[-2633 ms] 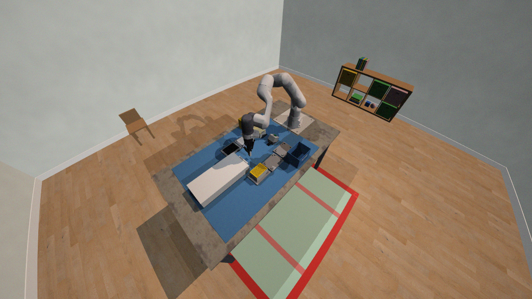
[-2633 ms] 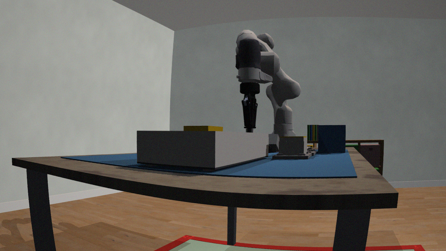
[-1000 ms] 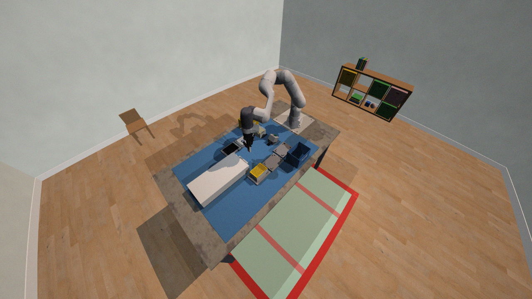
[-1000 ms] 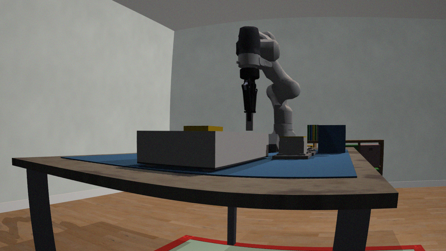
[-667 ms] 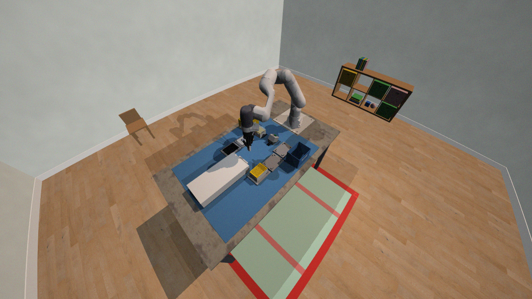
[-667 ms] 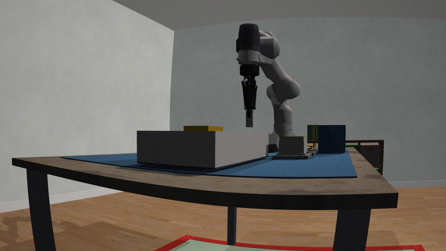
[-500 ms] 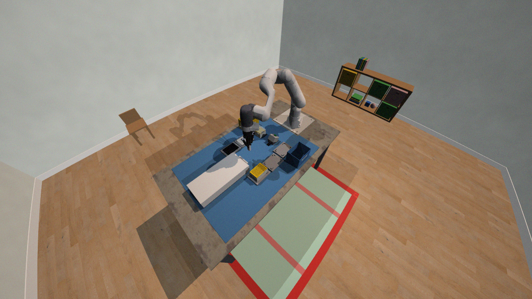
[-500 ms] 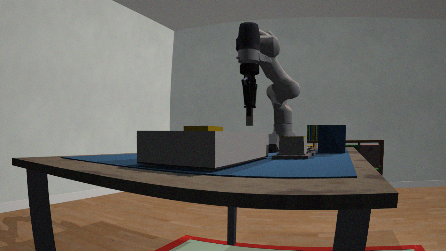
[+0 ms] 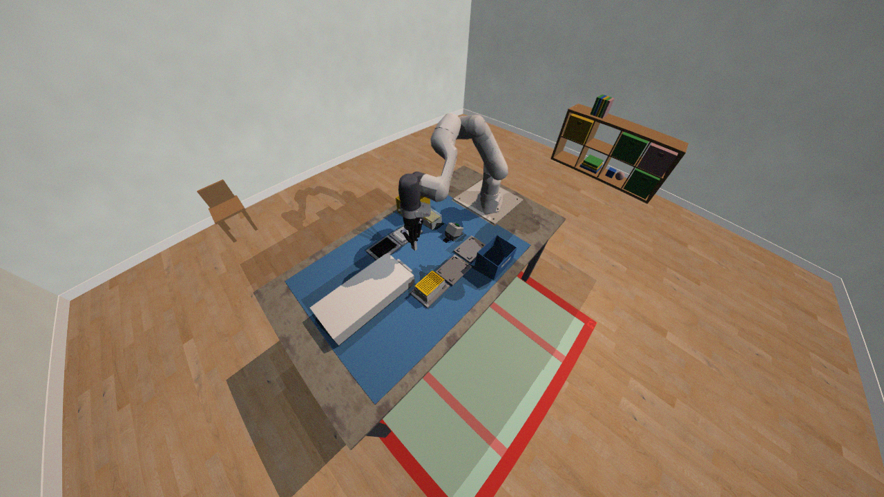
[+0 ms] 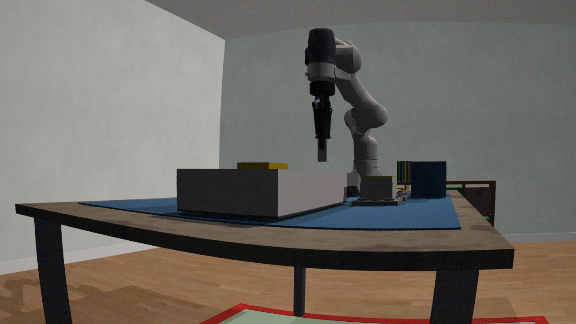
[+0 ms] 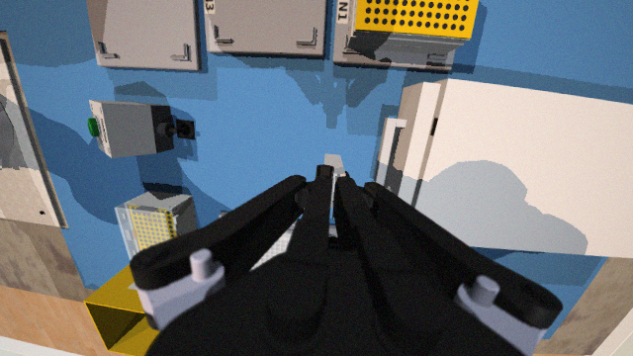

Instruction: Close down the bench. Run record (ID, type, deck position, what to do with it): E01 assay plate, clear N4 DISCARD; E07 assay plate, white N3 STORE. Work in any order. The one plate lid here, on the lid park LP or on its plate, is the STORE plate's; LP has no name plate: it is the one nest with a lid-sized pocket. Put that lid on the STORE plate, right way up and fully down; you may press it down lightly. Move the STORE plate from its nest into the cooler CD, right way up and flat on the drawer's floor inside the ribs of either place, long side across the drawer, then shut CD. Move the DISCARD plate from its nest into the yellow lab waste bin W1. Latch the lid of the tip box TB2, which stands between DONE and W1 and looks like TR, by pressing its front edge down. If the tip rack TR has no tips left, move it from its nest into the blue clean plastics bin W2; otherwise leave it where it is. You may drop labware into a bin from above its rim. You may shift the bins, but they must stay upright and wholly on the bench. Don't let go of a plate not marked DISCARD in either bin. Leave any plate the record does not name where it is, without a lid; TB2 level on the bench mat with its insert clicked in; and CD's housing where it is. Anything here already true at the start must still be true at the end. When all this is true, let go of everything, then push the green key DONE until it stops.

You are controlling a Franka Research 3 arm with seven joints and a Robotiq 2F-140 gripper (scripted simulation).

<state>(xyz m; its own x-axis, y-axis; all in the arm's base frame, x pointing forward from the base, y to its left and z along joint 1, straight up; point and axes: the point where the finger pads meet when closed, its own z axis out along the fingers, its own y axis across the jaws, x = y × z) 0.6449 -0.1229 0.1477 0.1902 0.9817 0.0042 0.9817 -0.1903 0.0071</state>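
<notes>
My hand is 18 cm to the left of the clear plate, 14 cm past it and 13 cm above it. Round my hand: plate lid: 18 cm ahead, 12 cm below, 3 cm to the right; then tip rack TR: 16 cm to the left, 10 cm ahead, 9 cm below; then white plate: 18 cm ahead, 13 cm below, 4 cm to the right.
</notes>
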